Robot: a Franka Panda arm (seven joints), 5 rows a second.
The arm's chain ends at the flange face. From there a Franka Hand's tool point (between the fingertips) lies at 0.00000 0.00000 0.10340 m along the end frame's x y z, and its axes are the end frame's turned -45 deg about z.
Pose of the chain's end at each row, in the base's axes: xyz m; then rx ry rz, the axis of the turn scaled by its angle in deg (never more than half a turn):
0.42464, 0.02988, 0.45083, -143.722, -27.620, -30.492
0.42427, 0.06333, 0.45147, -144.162, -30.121, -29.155
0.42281, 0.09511, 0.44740, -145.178, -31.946, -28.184
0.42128, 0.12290, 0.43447, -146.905, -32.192, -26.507
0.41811, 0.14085, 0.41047, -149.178, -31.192, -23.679
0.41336, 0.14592, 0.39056, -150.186, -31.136, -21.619
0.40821, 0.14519, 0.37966, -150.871, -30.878, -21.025
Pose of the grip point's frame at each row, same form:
0.45269, 0.08759, 0.36975, -128.556, -84.697, -46.043
0.44994, 0.12030, 0.36908, -127.727, -87.135, -44.366
0.44702, 0.15039, 0.36344, -127.779, -89.173, -42.821
0.44390, 0.17565, 0.34846, -129.019, -89.872, -40.436
0.43820, 0.19043, 0.32198, -131.066, -89.440, -36.832
0.43121, 0.19398, 0.30077, -131.670, -89.524, -34.435
0.42559, 0.19223, 0.28924, -132.306, -89.466, -33.580

